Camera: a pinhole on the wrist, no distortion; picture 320 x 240 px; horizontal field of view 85.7 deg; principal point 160.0 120.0 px. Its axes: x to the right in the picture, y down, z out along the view. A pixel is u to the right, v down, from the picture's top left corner.
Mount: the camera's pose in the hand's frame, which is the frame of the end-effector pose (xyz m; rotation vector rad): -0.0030 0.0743 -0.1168 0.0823 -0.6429 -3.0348
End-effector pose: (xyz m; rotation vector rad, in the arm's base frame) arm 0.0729 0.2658 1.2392 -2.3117 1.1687 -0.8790
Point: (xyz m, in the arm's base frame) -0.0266 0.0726 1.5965
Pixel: behind the camera
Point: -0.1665 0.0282 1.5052
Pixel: behind the camera
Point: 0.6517 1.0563 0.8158
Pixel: outside the picture
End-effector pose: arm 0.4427 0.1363 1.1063 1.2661 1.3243 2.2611
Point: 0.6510 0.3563 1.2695
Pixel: 110.0 210.6
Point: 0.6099 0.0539 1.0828
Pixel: 303.2 200.2
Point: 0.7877 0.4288 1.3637
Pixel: 118.9 185.5
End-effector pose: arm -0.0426 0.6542 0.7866 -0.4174 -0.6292 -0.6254
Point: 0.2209 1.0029 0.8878
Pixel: 103.9 30.0
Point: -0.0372 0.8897 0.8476
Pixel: 178.8 137.1
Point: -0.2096 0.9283 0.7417
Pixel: 292.6 172.0
